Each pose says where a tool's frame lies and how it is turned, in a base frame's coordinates. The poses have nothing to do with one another.
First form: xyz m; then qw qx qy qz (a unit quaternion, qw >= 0).
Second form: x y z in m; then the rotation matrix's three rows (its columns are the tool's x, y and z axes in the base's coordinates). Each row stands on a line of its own. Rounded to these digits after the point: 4 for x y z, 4 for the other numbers.
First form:
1: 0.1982 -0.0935 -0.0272 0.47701 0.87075 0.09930 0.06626
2: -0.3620 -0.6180 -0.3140 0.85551 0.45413 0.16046 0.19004
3: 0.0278 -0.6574 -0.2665 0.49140 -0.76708 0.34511 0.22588
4: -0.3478 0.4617 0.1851 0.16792 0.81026 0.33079 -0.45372
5: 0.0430 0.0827 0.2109 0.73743 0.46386 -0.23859 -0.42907
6: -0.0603 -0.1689 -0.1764 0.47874 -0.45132 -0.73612 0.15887
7: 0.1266 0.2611 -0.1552 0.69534 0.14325 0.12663 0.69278
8: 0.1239 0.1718 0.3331 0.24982 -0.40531 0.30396 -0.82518
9: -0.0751 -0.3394 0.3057 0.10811 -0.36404 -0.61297 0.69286
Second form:
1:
0.1982 -0.0935 -0.0272
0.9715 0.1097 0.2101
0.2361 -0.5252 -0.8176
0.0207 0.8439 -0.5361

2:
-0.3620 -0.6180 -0.3140
0.8763 -0.1794 0.4472
0.4709 0.5153 -0.7160
-0.1019 0.8380 0.5360

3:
0.0278 -0.6574 -0.2665
0.6598 -0.7514 -0.0074
-0.3075 -0.2789 0.9098
-0.6857 -0.5980 -0.4150

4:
-0.3478 0.4617 0.1851
0.3694 0.6884 -0.6242
0.3837 -0.7248 -0.5723
-0.8464 -0.0281 -0.5319

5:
0.0430 0.0827 0.2109
0.5179 0.4115 -0.7499
-0.8542 0.2015 -0.4794
-0.0462 0.8889 0.4558

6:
-0.0603 -0.1689 -0.1764
-0.1342 0.5123 -0.8482
0.8166 0.5421 0.1982
0.5614 -0.6660 -0.4911

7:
0.1266 0.2611 -0.1552
0.0080 -0.9272 0.3746
0.9997 -0.0009 -0.0238
0.0224 0.3747 0.9269

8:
0.1239 0.1718 0.3331
-0.5466 0.1659 0.8208
-0.6587 -0.6904 -0.2991
0.5170 -0.7042 0.4867

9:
-0.0751 -0.3394 0.3057
-0.7116 0.2965 -0.6370
0.5961 -0.2252 -0.7707
-0.3719 -0.9281 -0.0165

